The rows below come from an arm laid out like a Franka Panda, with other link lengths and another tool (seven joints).
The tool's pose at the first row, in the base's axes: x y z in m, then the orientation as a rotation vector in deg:
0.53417, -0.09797, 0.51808, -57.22, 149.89, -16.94
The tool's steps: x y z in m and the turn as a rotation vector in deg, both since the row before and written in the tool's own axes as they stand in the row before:
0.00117, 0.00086, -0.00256, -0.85, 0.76, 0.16
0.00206, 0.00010, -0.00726, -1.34, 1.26, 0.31
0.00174, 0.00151, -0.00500, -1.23, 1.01, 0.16
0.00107, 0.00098, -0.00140, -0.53, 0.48, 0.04
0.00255, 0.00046, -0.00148, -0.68, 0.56, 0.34
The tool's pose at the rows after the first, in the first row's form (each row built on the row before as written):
0.53188, -0.09793, 0.51993, -57.36, 150.98, -16.25
0.52781, -0.09870, 0.52624, -57.51, 152.77, -15.16
0.52402, -0.09838, 0.53022, -57.79, 154.22, -14.09
0.52222, -0.09826, 0.53112, -57.95, 154.87, -13.65
0.51965, -0.09951, 0.53199, -57.75, 155.78, -13.00

